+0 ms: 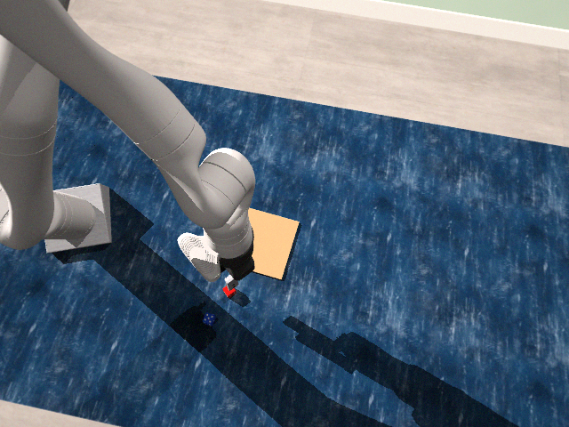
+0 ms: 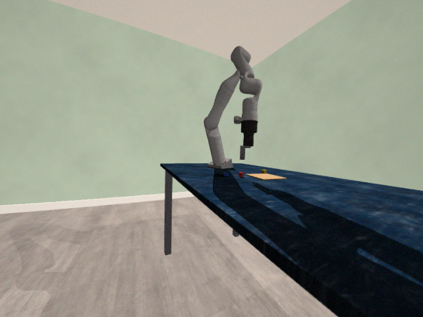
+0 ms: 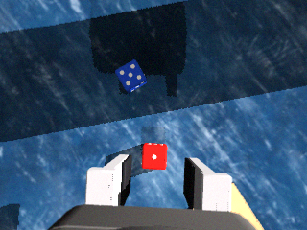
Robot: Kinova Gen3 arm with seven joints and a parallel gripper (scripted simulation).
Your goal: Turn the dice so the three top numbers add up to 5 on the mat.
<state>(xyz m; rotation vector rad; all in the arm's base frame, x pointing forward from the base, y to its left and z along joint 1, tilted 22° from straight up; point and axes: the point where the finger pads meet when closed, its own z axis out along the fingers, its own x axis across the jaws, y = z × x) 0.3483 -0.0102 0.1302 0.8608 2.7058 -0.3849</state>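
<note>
Right now the red die is 90 mm below my hand. The rest, counted from my hand: blue die (20 mm behind, 70 mm to the right, 90 mm below); tan mat (30 mm ahead, 120 mm to the left, 100 mm below); yellow die (70 mm behind, 210 mm to the left, 90 mm below).
</note>
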